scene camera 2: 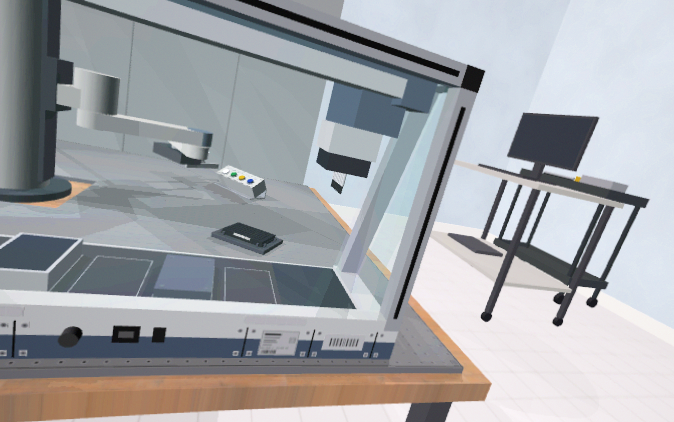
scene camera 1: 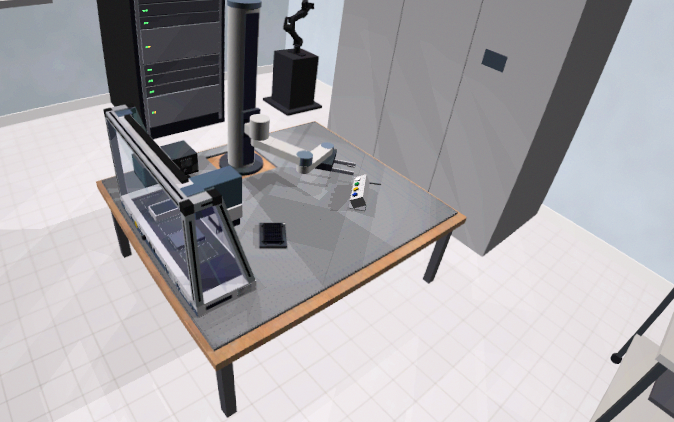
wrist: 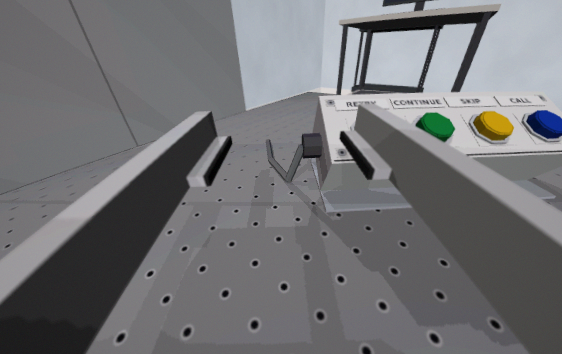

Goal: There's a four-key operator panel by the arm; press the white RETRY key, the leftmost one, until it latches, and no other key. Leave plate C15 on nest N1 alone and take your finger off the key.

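Places are measured from the arm's base along level axes (x ahead, y left, z up), in millimetres.
Where they show: gripper, fingertip midpoint: [scene camera 1: 354,169] [wrist: 285,124]; arm's base, origin of the base link: [scene camera 1: 241,164].
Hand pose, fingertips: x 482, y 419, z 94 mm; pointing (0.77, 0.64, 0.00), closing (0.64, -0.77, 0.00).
Things, the pixels of their centre, and the offset from my fingertips. "spot": a spot on its surface instead.
- operator panel, body centre: [wrist: 432,142] [scene camera 2: 241,181] [scene camera 1: 360,191] 131 mm ahead, 77 mm right, 40 mm down
- white RETRY key, body centre: [scene camera 2: 226,172] [scene camera 1: 358,179] 66 mm ahead, 33 mm right, 21 mm down
- hooked dark bracket, surface spot: [wrist: 288,175] spot: 41 mm ahead, 31 mm left, 71 mm down
The operator panel [scene camera 1: 358,202] [scene camera 2: 258,188] [wrist: 331,131] has white, green, yellow and blue keys. The white RETRY key [scene camera 1: 357,178] [scene camera 2: 226,171] is at its left end; in the wrist view the right finger hides almost all of it and part of its label. Whether it is latched, I cannot tell. My gripper [scene camera 1: 354,169] [wrist: 285,124] is empty and shut to its narrow stance, with a gap between the fingers. Its tips are beside the panel's RETRY end; contact cannot be made out. The dark plate C15 [scene camera 1: 273,233] [scene camera 2: 249,233] sits on nest N1 [scene camera 1: 272,245] [scene camera 2: 220,235].
A hooked dark bracket [wrist: 288,175] sticks out from the panel's left side. A glass-sided framed enclosure [scene camera 1: 186,206] [scene camera 2: 462,150] stands along the table's edge, with a blue-and-white unit [scene camera 1: 231,187] [scene camera 2: 367,110] beside it. Grey cabinets [scene camera 1: 425,75] stand behind the table.
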